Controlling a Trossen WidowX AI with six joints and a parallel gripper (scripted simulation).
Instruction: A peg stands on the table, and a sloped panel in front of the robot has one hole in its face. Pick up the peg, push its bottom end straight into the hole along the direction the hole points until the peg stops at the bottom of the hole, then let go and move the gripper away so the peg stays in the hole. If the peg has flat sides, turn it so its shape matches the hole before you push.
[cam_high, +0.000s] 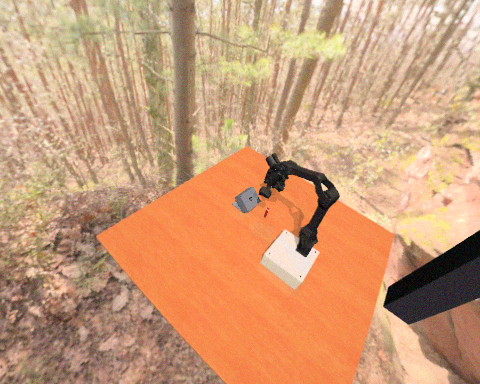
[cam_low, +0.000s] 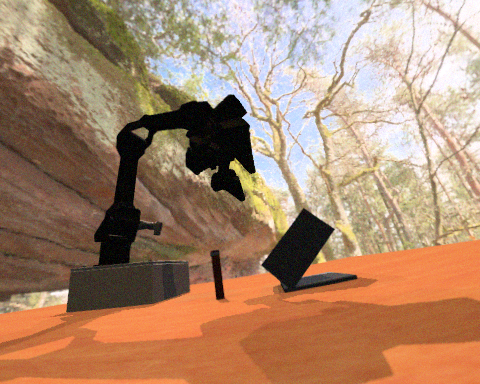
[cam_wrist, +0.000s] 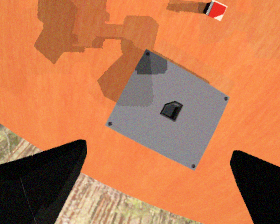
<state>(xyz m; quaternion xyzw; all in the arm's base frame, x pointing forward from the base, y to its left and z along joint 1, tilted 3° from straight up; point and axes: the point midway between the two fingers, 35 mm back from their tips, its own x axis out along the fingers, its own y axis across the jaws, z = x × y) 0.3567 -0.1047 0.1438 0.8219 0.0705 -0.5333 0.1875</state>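
Now: the red square-sided peg 8 cm behind my gripper tip and 13 cm below it. The rest, counted from my gripper tip: flat foot plate: 8 cm ahead, 1 cm to the left, 19 cm below; sloped panel: 6 cm ahead, 1 cm to the left, 13 cm below.
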